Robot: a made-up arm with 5 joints.
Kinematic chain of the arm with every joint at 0, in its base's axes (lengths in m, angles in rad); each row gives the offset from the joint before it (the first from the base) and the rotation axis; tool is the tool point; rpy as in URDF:
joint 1: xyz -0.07 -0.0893 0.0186 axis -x
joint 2: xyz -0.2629 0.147 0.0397 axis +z
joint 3: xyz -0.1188 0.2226 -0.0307 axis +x
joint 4: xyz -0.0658 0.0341 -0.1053 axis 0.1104 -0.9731 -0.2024
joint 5: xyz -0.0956 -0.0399 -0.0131 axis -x
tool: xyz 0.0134 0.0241 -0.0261 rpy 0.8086 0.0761 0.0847
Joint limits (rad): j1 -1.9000..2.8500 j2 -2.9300..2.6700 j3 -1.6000..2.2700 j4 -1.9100..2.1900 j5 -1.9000..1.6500
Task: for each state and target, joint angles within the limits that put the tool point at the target. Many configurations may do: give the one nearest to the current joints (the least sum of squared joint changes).
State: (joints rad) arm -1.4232 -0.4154 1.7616 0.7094 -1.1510
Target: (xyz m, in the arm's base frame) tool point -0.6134 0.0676 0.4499
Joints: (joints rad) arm -0.9969 0.0531 2.1200 0.3097 -1.2839
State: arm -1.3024 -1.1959 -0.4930 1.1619 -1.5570
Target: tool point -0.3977 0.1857 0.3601
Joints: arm -1.2438 -0.7824 -0.6944 1.1271 -1.5958
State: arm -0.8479 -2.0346 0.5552 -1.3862 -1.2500
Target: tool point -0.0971 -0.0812 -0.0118
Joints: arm -1.2851 -2.7458 0.1964 -1.9100 -1.3748
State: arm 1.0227 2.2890 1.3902 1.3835 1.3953
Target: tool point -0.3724 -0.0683 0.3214
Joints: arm 1.2433 2.6700 2.1213 1.4464 1.2767
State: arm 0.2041 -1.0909 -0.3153 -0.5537 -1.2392
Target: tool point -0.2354 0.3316 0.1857
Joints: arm -0.4553 -1.1325 -0.4788 -0.8284 -1.3955
